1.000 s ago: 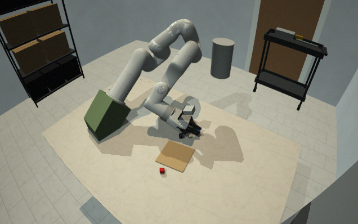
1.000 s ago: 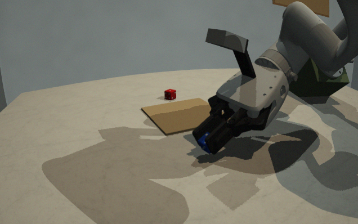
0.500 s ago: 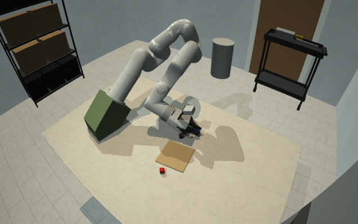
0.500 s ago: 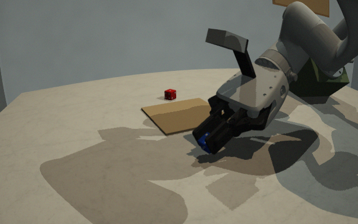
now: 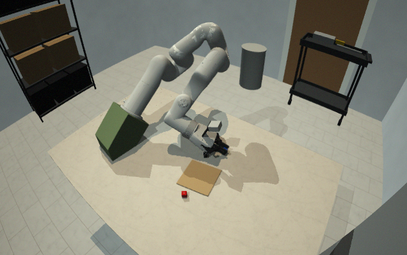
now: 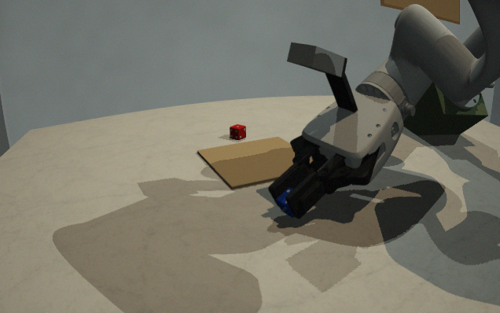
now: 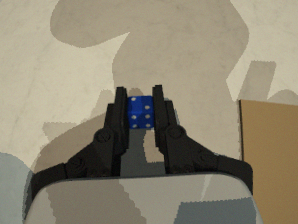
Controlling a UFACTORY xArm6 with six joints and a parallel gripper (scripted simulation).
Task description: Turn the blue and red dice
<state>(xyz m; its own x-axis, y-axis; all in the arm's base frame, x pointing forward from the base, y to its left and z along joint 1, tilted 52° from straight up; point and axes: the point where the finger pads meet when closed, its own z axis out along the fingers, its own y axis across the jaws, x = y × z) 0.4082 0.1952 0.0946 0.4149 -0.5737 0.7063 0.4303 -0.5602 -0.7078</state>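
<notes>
Right now the black die is 6 cm to the right of my hand, 4 cm behind it and 2 cm below it. Round my hand: blue die 1 cm below, 1 cm ahead; then tan mat 17 cm to the right, 3 cm below, 1 cm ahead; then red die 27 cm to the right, 3 cm ahead, 2 cm below.
</notes>
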